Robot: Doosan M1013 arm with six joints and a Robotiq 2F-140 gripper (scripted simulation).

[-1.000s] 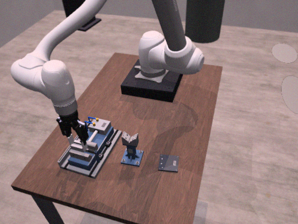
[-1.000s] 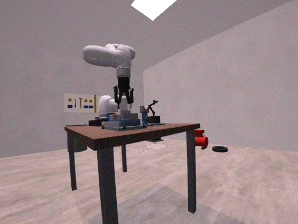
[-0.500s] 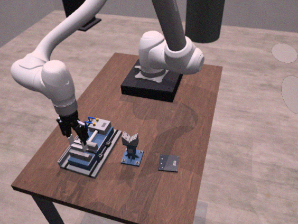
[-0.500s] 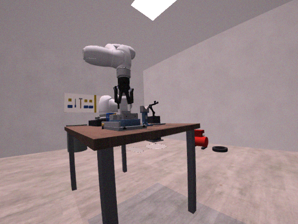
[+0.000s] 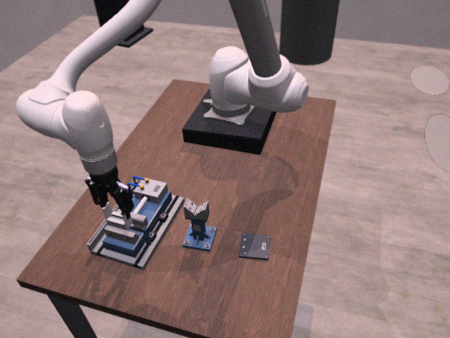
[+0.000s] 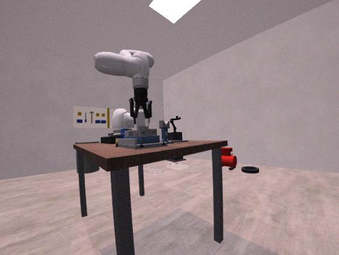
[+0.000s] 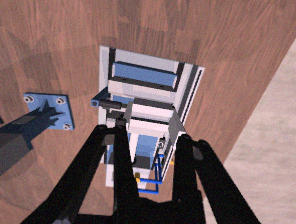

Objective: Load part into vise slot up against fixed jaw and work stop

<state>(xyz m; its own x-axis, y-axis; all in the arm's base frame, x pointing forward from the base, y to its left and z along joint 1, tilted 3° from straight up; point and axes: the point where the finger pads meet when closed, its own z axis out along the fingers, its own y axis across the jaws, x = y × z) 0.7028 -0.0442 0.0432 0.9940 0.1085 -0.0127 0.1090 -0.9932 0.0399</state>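
Now: the part 2 cm below my hand. Round my hand: fixed jaw 4 cm below, 3 cm ahead, 2 cm to the left; work stop 7 cm to the left, 3 cm below, 1 cm behind; moving jaw 4 cm below, 4 cm behind, 2 cm to the left.
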